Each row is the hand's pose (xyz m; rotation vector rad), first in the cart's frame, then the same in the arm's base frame.
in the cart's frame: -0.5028 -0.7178 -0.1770 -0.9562 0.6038 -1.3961
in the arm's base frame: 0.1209 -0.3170 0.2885 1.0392 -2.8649 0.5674
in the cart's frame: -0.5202 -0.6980 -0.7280 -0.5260 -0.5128 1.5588
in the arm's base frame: -0.0937 0.1793 0.3974 1.0013 0.5250 0.3215
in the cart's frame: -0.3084 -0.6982 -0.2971 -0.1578 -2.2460 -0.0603
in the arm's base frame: 0.0149 -0.1992 0.1227 -0.6337 -0.1979 -0.8740
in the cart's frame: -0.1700 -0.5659 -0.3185 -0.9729 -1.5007 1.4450
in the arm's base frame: 0.0649 -0.1168 -0.0441 0.1809 -0.0062 0.4032
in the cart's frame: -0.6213 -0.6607 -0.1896 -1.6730 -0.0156 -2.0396
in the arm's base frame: 0.2056 -0.2808 0.3832 2.3535 -2.0446 0.0995
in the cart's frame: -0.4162 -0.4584 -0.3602 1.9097 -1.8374 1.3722
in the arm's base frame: 0.2250 -0.0329 0.1590 0.9646 -1.5754 -1.0908
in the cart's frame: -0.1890 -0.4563 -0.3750 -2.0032 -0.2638 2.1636
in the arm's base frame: 0.1381 -0.0159 -0.0508 0.4173 0.2101 1.7584
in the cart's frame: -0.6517 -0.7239 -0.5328 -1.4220 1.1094 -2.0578
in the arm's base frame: 0.0166 -0.0071 0.4931 1.3991 -1.9911 -0.1012
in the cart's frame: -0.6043 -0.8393 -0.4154 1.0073 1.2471 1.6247
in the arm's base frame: -0.0454 -0.1641 0.4642 3.0880 0.5407 -0.0074
